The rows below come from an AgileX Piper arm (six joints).
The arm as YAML. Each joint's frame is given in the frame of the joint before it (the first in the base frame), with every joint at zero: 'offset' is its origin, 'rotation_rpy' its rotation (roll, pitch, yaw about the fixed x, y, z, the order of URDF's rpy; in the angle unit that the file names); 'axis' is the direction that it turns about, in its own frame. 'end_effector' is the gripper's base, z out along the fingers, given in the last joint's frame.
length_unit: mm
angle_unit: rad
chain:
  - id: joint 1
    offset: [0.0, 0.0, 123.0]
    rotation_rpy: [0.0, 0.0, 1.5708]
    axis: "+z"
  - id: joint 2
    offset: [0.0, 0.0, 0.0]
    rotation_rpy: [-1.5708, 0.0, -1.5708]
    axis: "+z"
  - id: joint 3
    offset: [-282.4, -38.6, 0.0]
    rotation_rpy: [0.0, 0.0, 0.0]
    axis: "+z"
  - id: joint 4
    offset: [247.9, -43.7, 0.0]
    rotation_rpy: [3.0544, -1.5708, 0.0]
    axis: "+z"
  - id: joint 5
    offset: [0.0, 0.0, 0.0]
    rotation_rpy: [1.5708, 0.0, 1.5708]
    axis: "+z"
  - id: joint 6
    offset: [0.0, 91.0, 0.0]
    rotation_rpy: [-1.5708, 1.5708, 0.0]
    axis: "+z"
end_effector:
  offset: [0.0, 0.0, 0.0]
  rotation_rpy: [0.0, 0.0, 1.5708]
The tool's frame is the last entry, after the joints.
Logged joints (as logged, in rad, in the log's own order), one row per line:
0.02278, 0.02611, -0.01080, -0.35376, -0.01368, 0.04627
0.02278, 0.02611, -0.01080, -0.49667, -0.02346, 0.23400
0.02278, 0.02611, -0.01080, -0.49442, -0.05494, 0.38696
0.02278, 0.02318, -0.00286, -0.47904, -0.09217, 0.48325
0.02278, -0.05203, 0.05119, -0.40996, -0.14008, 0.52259
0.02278, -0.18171, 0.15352, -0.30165, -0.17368, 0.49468
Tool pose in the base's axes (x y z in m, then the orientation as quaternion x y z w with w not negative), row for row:
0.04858, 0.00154, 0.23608, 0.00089, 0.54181, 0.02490, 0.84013
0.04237, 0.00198, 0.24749, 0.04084, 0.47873, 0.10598, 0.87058
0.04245, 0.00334, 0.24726, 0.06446, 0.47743, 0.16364, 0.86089
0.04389, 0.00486, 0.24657, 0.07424, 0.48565, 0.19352, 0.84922
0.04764, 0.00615, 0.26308, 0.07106, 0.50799, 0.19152, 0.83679
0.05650, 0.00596, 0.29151, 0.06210, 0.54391, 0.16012, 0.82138
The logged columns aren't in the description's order. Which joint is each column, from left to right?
Columns, left to right: joint 1, joint 3, joint 2, joint 5, joint 4, joint 6.
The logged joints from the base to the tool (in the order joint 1, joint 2, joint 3, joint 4, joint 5, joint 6), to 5 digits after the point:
0.02278, -0.01080, 0.02611, -0.01368, -0.35376, 0.04627
0.02278, -0.01080, 0.02611, -0.02346, -0.49667, 0.23400
0.02278, -0.01080, 0.02611, -0.05494, -0.49442, 0.38696
0.02278, -0.00286, 0.02318, -0.09217, -0.47904, 0.48325
0.02278, 0.05119, -0.05203, -0.14008, -0.40996, 0.52259
0.02278, 0.15352, -0.18171, -0.17368, -0.30165, 0.49468

